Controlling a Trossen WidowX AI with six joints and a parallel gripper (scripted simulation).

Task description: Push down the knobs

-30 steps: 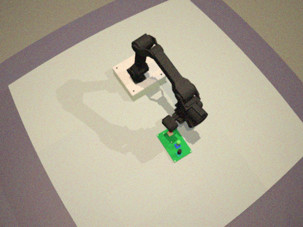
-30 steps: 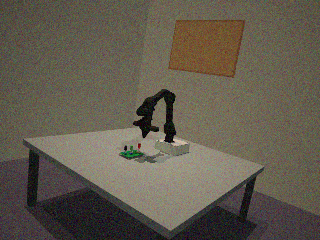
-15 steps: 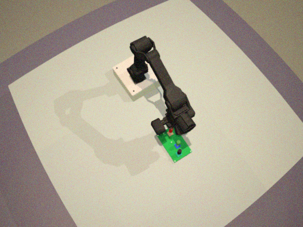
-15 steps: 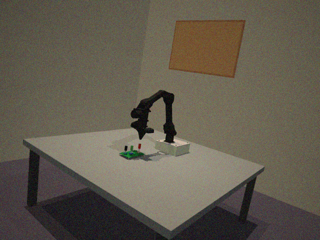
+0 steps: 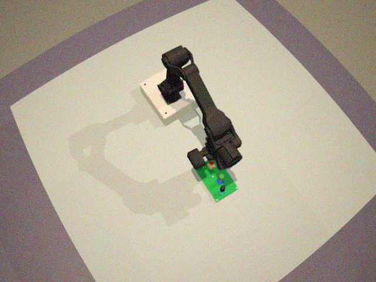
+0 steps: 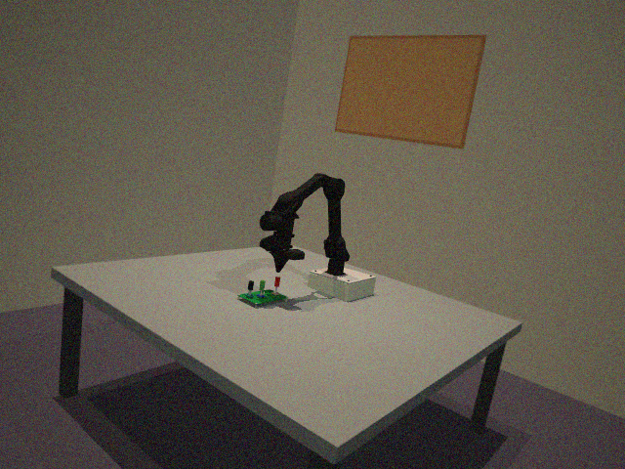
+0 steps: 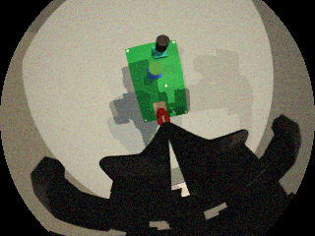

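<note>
Now: gripper tip 30 mm above the red knob.
</note>
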